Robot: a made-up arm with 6 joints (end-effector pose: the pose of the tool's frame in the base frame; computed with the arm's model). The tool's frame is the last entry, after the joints. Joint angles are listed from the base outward.
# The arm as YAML. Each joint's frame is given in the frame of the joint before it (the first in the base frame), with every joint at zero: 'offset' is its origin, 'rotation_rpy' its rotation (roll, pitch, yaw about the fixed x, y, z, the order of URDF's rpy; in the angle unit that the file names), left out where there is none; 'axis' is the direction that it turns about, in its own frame. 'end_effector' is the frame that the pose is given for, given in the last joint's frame.
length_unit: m
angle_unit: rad
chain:
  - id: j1
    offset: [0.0, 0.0, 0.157]
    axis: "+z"
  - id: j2
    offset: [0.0, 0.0, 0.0]
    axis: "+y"
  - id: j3
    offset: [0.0, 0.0, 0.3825]
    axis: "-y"
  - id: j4
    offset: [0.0, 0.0, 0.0]
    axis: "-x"
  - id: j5
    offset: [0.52, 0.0, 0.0]
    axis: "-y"
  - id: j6
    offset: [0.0, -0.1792, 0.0]
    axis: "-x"
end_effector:
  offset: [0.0, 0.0, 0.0]
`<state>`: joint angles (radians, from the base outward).
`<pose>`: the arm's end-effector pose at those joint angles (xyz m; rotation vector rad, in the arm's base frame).
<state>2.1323 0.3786 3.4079 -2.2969 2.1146 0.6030</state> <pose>0.0911 -0.3684 0.7038 -1.8832 -1.6127 -0.2060</pose>
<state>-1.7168 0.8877 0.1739 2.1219 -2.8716 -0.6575</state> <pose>-0.0221 -0.7949 0.1734 0.2836 -1.0320 1.3653</pose>
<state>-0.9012 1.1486 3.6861 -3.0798 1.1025 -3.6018</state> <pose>0.0951 0.1681 0.6182 -0.2669 -1.4643 -0.4655</pose>
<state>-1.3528 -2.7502 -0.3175 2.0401 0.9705 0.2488</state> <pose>-0.0603 0.6470 0.0206 1.8374 -0.1019 0.9611</pose>
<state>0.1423 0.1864 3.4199 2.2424 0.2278 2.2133</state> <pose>-0.4455 0.0488 0.3455 0.0280 -1.8883 2.4362</pose>
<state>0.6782 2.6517 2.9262 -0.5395 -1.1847 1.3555</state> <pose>0.6458 0.3229 -0.1282 -1.0092 0.1773 1.4878</pose>
